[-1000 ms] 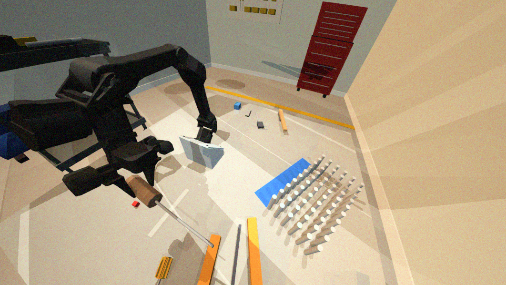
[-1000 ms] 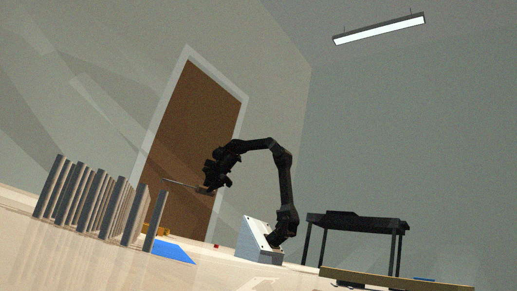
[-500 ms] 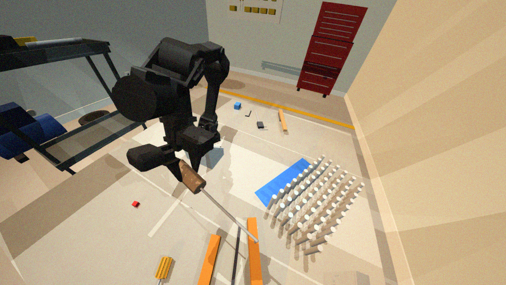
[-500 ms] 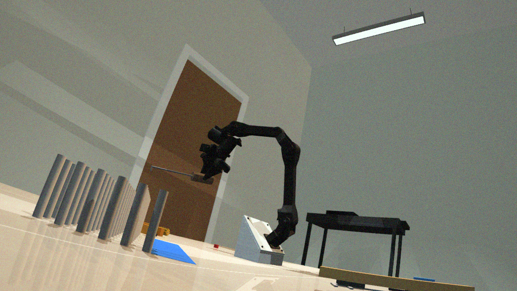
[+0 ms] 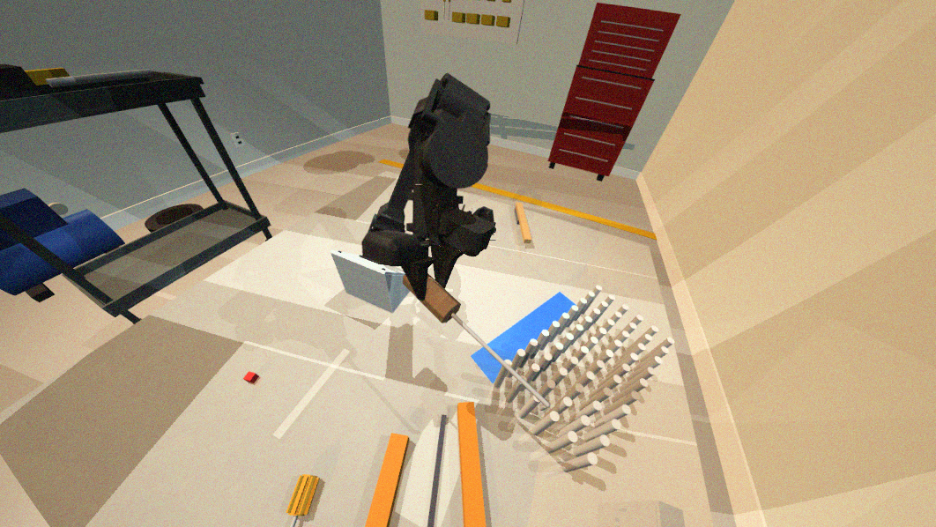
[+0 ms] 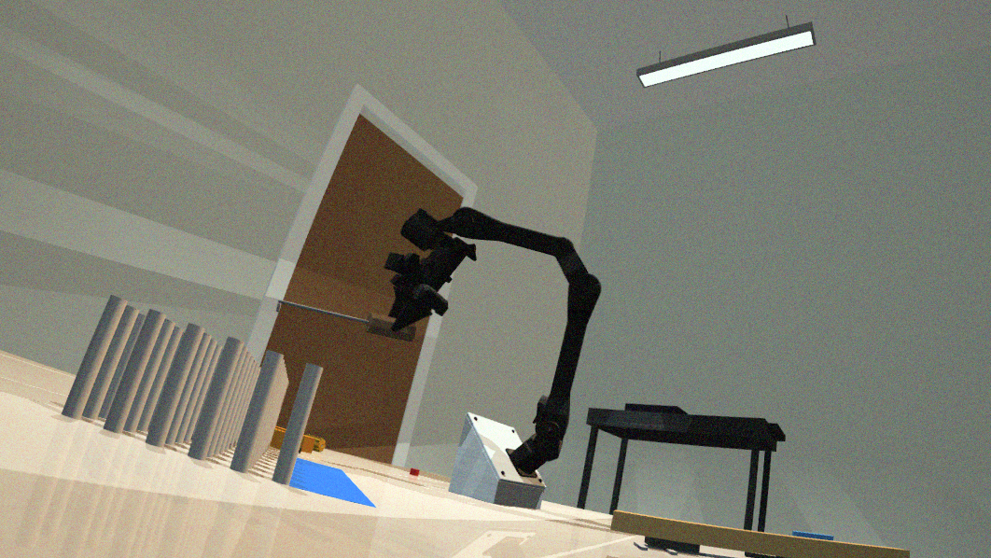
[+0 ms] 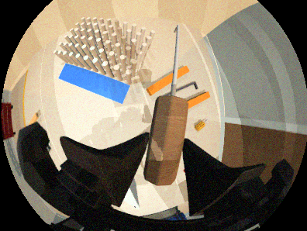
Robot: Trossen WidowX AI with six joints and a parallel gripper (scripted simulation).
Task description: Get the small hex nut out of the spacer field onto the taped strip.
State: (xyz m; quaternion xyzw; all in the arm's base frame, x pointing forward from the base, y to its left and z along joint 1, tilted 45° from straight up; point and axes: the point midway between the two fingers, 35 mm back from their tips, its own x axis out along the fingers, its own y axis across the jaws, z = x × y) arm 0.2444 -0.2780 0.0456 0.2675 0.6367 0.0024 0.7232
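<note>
My gripper tip is 270 mm above the blue taped strip, 200 mm short of it and 190 mm to the right of it. Also, from my gripper tip: grey hex nut 340 mm ahead, 260 mm below, 110 mm to the left; then wooden-handled rod tool 100 mm ahead, 40 mm to the right, 20 mm below; then orange-handled tool 280 mm to the right, 250 mm below, 100 mm behind.
</note>
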